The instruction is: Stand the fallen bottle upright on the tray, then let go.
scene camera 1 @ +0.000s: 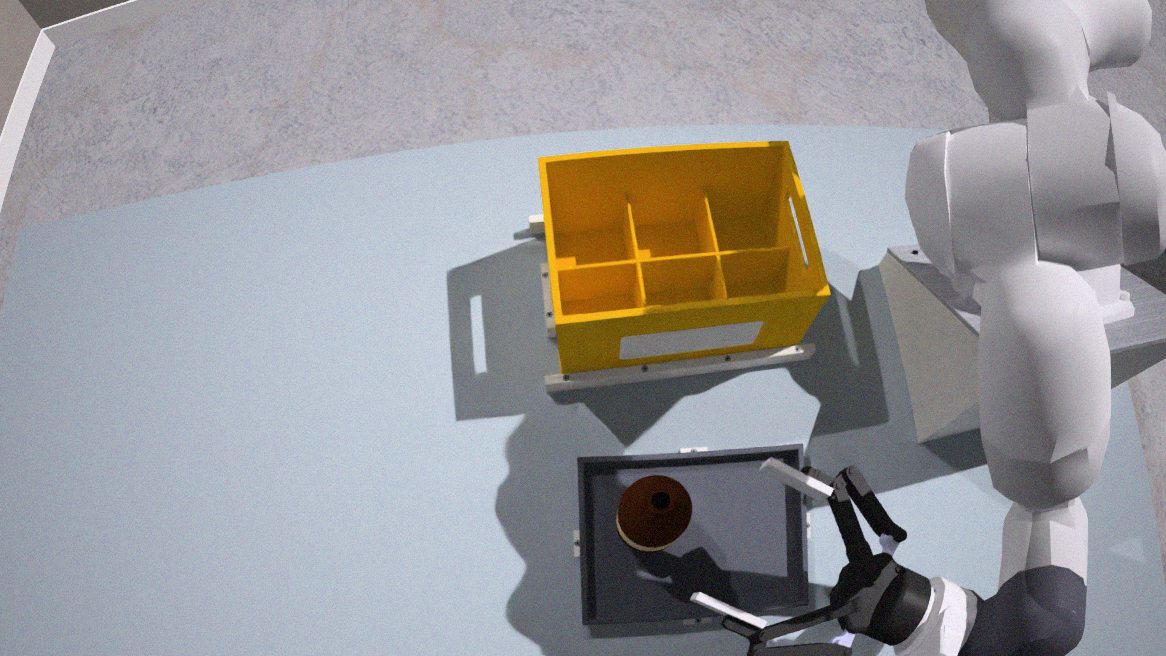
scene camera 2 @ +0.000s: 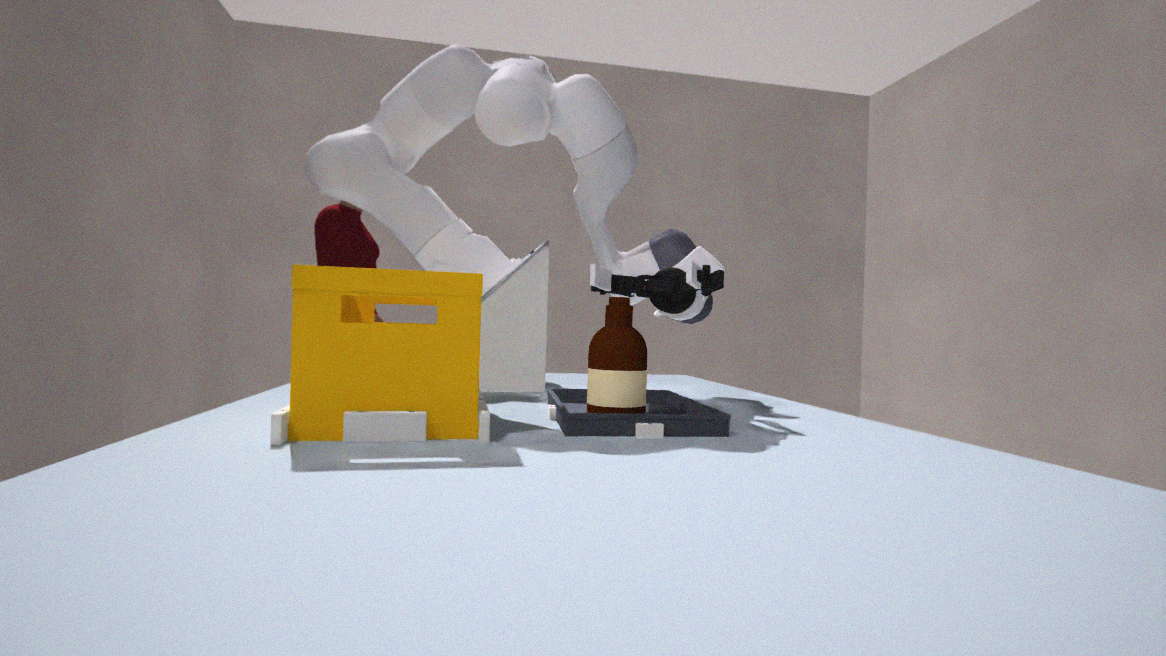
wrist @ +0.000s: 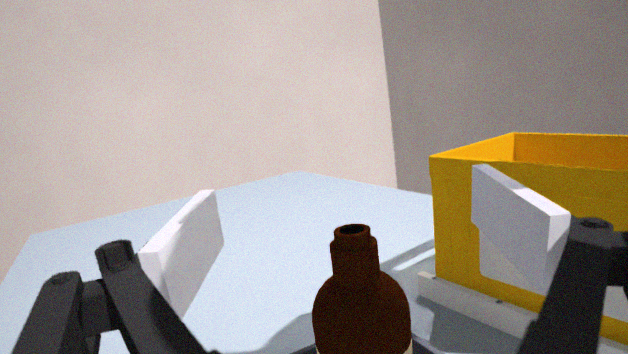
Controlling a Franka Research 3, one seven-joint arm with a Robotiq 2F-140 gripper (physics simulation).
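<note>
The brown bottle [scene camera 1: 652,518] [scene camera 2: 617,350] [wrist: 361,310] with a cream label stands upright on the dark tray [scene camera 1: 588,587] [scene camera 2: 693,425], in its left part in scene camera 1. My gripper [scene camera 1: 728,530] [scene camera 2: 652,279] [wrist: 345,206] is wide open with nothing between its fingers. It is level, at about the height of the bottle's top, and drawn back from the bottle toward the arm's side. In the wrist view the bottle's neck shows beyond the fingers, apart from both pads. The bottle's lower part is cut off in that view.
A yellow crate [scene camera 1: 587,346] [scene camera 2: 391,367] [wrist: 452,215] with several compartments stands beside the tray, above it in scene camera 1. A pale rail [scene camera 1: 603,377] runs along its tray side. A figure in red [scene camera 2: 342,236] shows behind the crate.
</note>
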